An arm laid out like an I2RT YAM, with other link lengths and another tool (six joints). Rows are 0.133 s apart.
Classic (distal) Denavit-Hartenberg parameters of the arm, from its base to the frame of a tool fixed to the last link. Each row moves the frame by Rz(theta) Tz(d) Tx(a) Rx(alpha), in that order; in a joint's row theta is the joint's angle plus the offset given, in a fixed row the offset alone. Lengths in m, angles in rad.
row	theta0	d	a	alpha
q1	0	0.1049	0.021	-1.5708
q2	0	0	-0.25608	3.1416
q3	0.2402	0	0.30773	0
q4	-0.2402	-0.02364	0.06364	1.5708
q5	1.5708	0.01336	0	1.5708
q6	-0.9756	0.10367	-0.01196	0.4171
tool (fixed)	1.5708	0.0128	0	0
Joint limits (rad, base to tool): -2.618..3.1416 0..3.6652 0..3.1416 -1.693..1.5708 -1.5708..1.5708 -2.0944..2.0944
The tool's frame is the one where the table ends.
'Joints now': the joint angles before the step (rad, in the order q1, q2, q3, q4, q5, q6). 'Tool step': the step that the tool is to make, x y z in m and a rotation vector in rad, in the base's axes. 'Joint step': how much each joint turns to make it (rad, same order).
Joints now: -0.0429, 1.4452, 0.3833, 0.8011, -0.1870, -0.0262
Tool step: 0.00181, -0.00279, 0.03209, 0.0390, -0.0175, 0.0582
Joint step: -0.0392, -0.1136, 0.0337, -0.1287, -0.1043, 0.0149
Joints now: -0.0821, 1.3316, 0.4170, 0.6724, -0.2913, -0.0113
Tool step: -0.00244, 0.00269, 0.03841, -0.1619, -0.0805, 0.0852
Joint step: -0.0053, -0.1314, 0.0398, -0.1335, -0.0542, -0.1797
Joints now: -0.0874, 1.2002, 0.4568, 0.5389, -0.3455, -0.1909
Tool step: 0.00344, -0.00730, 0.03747, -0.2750, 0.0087, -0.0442
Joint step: 0.0280, -0.0898, 0.1221, -0.2724, 0.1348, -0.2605
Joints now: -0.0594, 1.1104, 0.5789, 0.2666, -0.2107, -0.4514
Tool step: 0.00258, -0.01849, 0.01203, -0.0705, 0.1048, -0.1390
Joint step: -0.0011, 0.0060, 0.1044, -0.2029, 0.1548, -0.0301
